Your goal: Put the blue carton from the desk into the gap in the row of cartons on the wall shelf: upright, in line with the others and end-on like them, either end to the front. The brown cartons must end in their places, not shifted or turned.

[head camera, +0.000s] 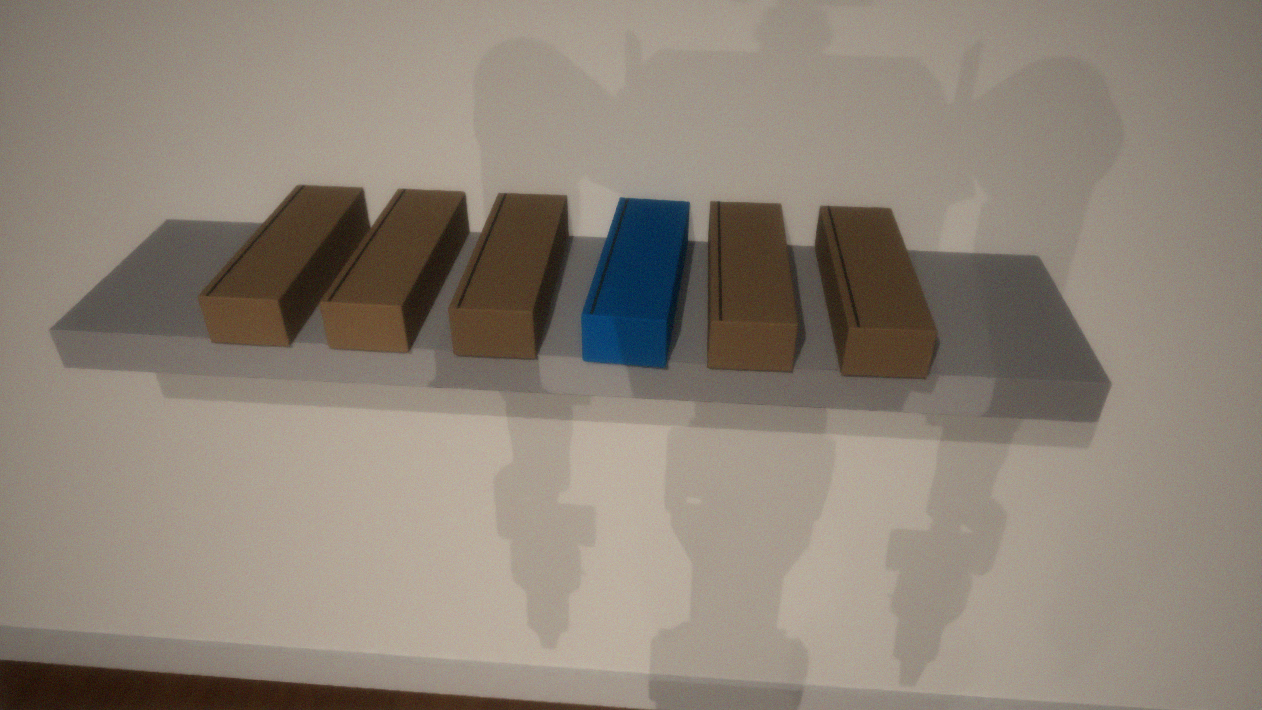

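Observation:
The blue carton [637,264] stands on the wall shelf [997,309] in the row, end-on, between the third brown carton [516,256] from the left and a brown carton [752,264] to its right. Its front end is about in line with the neighbours' front ends, and it touches neither neighbour. The other brown cartons [286,247] [401,251] [873,273] also stand end-on in the row, with gaps between them. Each carton shows a dark line along the left of its top. Neither my left gripper nor my right gripper shows in the head camera view.
The wall is behind and below the shelf, with my robot's shadow on it. A pale ledge or edge [264,664] runs along the bottom of the view, with a brown surface [105,688] at the bottom left.

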